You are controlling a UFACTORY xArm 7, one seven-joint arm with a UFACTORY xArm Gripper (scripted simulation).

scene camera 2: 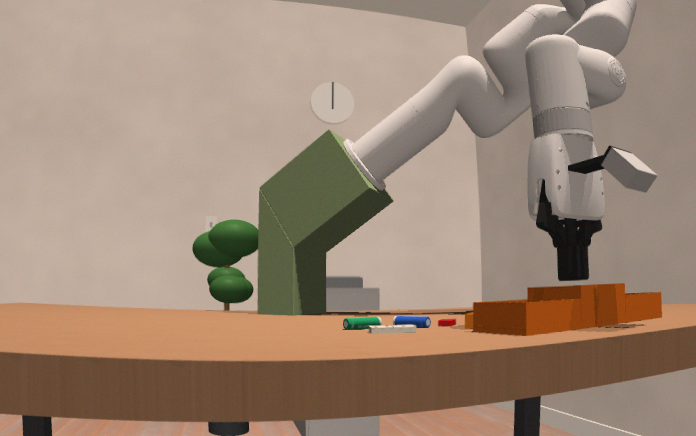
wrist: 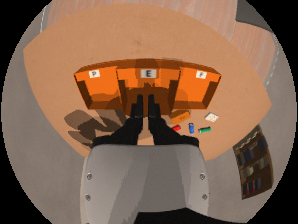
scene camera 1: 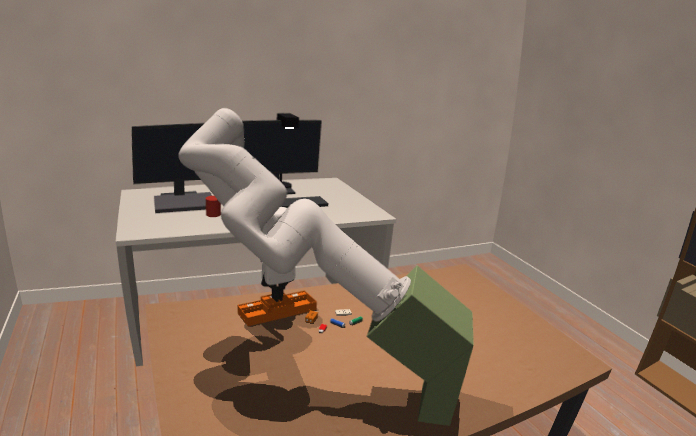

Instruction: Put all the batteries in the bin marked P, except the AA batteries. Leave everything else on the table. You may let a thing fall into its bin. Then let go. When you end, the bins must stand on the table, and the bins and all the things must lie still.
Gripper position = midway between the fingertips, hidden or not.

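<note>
My gripper (scene camera 2: 573, 280), visible. Gripper also in the wrist view (wrist: 145, 102).
</note>
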